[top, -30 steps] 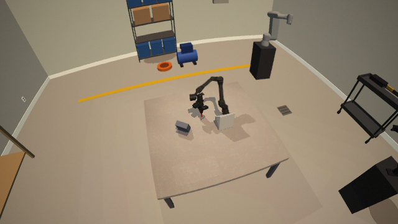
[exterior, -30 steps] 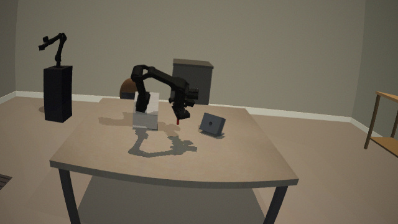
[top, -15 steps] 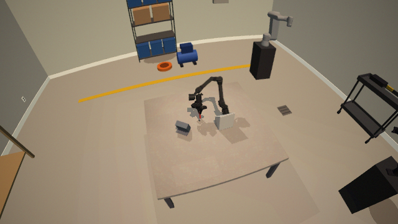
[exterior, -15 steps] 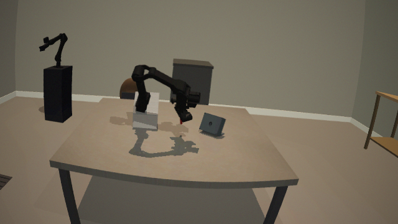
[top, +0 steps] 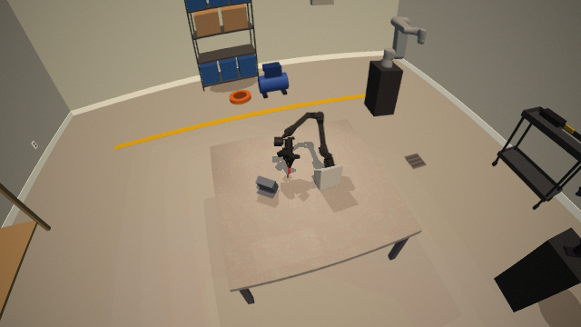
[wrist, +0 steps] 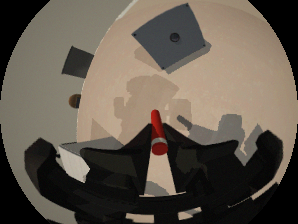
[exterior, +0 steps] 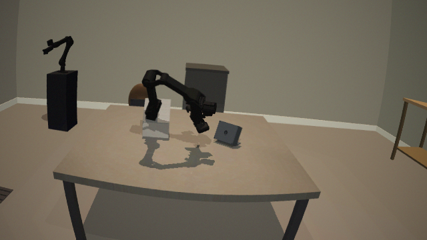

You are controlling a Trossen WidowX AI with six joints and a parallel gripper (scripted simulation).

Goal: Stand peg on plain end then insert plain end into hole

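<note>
The dark sloped panel is 17 cm ahead of my gripper tip, 8 cm to the left of it and 4 cm below it. From my gripper tip the other things lie so: red peg (1 cm to the right, 1 cm above).
</note>
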